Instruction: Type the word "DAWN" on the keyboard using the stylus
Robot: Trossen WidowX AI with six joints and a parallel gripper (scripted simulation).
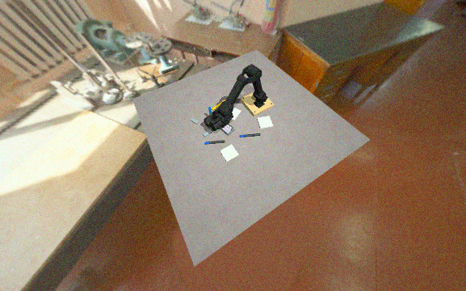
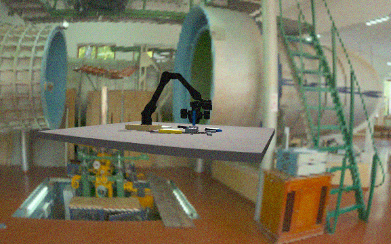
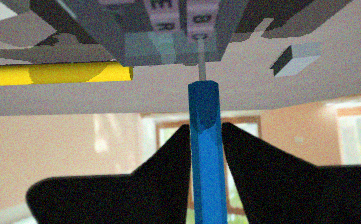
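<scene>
Now: the grey block 110 mm ahead of my gripper tip, 80 mm to the right of it and 70 mm below it. Round my gripper tip: yellow pencil (130 mm behind, 80 mm to the right, 60 mm below); then stylus tip (50 mm below); then blue stylus (10 mm below).
</scene>
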